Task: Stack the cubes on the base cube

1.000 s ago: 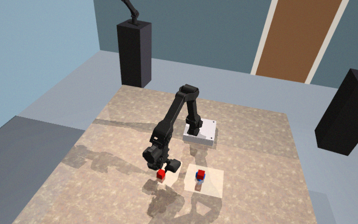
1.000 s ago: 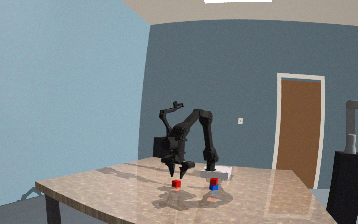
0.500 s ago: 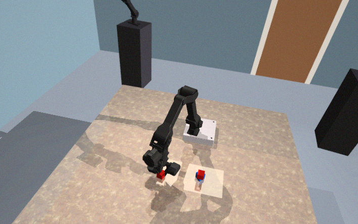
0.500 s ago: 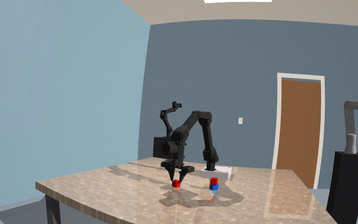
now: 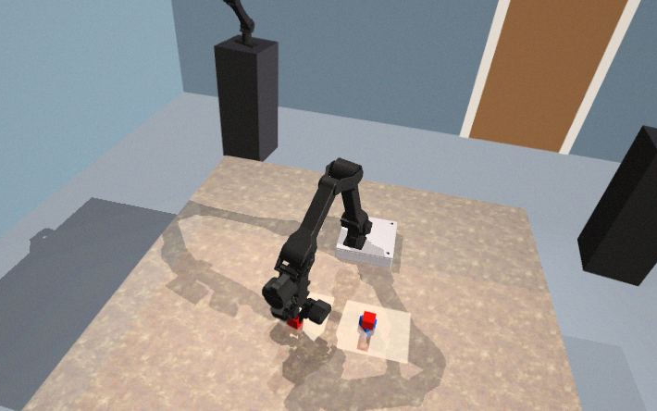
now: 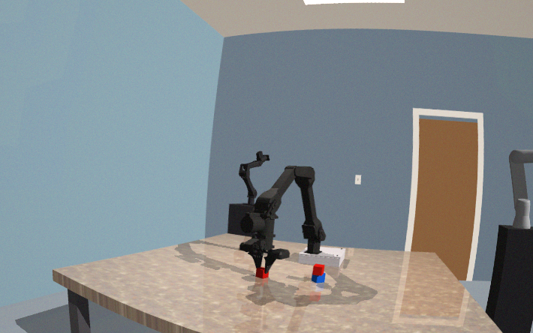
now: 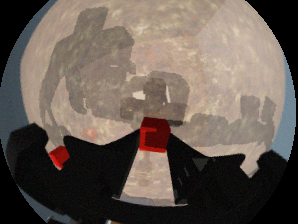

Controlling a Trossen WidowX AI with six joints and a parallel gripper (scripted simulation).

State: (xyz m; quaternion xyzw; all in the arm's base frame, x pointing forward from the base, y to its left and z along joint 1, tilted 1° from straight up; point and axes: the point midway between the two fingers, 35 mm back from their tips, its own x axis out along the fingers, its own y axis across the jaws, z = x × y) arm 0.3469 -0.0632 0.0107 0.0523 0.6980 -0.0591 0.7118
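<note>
Now: the blue cube 7 cm behind my gripper tip and 19 cm to the left of it.
</note>
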